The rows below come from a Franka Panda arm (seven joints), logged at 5 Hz.
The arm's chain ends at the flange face. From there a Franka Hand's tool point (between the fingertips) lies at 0.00 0.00 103.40 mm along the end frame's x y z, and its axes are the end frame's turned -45 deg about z.
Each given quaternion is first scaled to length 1.
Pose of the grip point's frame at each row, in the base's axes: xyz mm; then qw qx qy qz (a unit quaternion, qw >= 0):
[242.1 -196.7 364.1 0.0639 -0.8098 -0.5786 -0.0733]
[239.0 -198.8 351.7 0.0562 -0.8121 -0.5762 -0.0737]
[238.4 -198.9 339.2 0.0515 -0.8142 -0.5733 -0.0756]
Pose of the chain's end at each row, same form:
[237.5 -216.2 465.5 0.0871 -0.9696 -0.2247 -0.0433]
[233.3 -217.0 453.3 0.0801 -0.9707 -0.2216 -0.0466]
[231.8 -216.5 440.9 0.0765 -0.9716 -0.2181 -0.0501]

